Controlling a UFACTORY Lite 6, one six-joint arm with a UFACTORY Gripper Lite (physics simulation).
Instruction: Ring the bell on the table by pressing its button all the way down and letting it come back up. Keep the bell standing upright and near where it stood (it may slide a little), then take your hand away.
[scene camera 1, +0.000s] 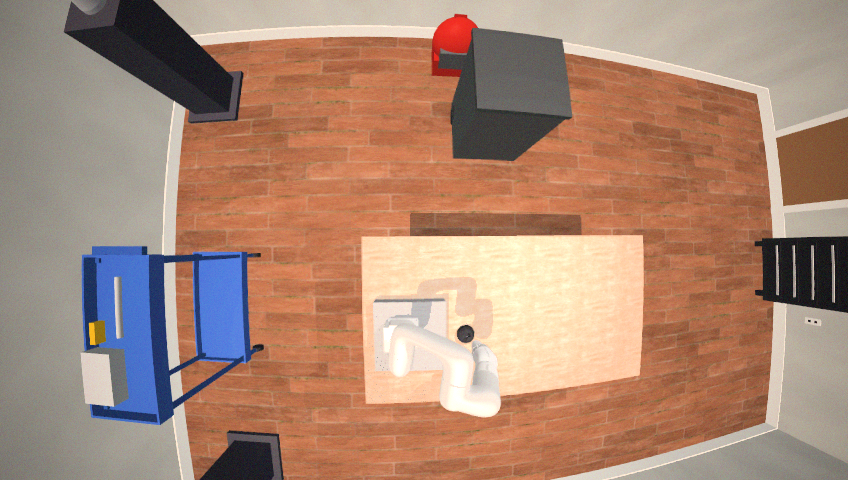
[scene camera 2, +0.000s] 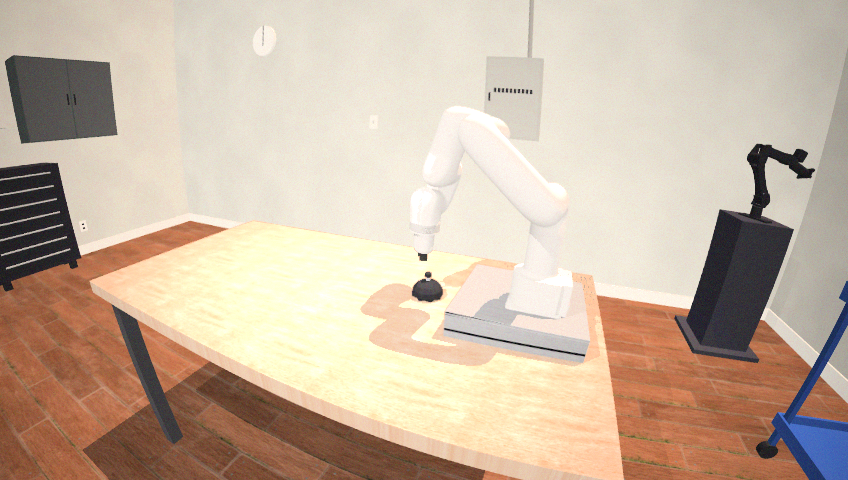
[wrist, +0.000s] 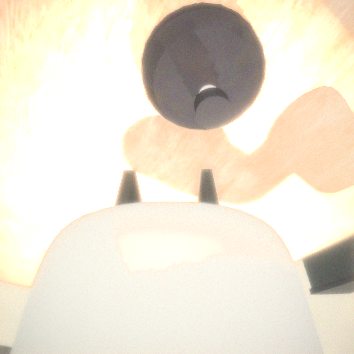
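Observation:
The black bell (scene camera 1: 465, 333) (scene camera 2: 427, 290) (wrist: 185, 55) stands upright on the wooden table (scene camera 1: 565, 297) (scene camera 2: 267, 321), beside the arm's base plate. Its small black button (scene camera 2: 427, 274) (wrist: 212, 107) stands up above the dome, with a bit of pale stem under it. My gripper (scene camera 2: 423, 257) (wrist: 168, 172) is open and empty. In scene camera 2 its dark fingertips hang a little above the button, with a gap between them. In the wrist view the two fingers stand apart, and the bell shows beyond them. In scene camera 1 the fingers are hidden.
The grey base plate (scene camera 1: 410, 356) (scene camera 2: 517, 342) under the arm stands close to the bell. The arm's shadow falls on the table around the bell. A blue cart (scene camera 1: 155, 356) and a dark grey cabinet (scene camera 1: 520, 74) stand on the floor away from the table.

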